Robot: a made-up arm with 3 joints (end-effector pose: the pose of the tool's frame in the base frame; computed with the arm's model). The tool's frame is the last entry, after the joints.
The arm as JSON. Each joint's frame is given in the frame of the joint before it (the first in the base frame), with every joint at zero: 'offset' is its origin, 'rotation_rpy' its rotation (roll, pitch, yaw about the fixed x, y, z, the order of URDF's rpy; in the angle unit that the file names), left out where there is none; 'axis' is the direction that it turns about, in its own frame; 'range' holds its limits. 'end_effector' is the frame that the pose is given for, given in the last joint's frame.
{
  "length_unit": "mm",
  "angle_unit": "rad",
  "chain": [
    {
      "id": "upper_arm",
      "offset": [
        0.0,
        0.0,
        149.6
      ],
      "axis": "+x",
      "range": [
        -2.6,
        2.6
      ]
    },
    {
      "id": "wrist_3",
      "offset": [
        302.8,
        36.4,
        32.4
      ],
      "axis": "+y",
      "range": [
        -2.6,
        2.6
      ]
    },
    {
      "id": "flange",
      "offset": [
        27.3,
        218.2,
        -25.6
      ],
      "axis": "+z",
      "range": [
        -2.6,
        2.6
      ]
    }
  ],
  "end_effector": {
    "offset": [
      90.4,
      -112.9,
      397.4
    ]
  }
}
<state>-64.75 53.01 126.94</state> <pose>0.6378 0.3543 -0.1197 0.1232 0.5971 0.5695 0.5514</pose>
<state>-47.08 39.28 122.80</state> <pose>0.5949 0.4673 0.0492 0.0905 0.4778 0.6938 0.5312</pose>
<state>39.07 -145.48 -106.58</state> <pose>0.1800 0.3662 0.0161 -0.7808 0.4585 0.4151 0.0888</pose>
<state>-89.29 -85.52 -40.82</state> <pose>-0.0662 0.0846 0.0406 -0.3151 -0.6326 0.2650 0.6560</pose>
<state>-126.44 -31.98 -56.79</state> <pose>0.0909 0.2027 -0.1456 -0.6959 -0.5173 0.0104 0.4980</pose>
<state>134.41 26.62 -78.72</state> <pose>0.4106 -0.3823 -0.0235 0.6371 0.6379 -0.0750 0.4261</pose>
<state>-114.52 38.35 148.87</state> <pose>0.5400 0.1249 -0.3448 -0.0421 0.8130 0.4180 0.4032</pose>
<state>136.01 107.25 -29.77</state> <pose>0.6431 0.0067 0.3174 0.4540 0.4327 0.6644 0.4064</pose>
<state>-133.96 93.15 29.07</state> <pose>0.6652 -0.2459 0.1091 -0.5411 0.4337 -0.5796 0.4280</pose>
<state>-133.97 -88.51 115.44</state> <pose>-0.0665 -0.1718 -0.2193 0.5827 -0.4116 -0.5798 0.3935</pose>
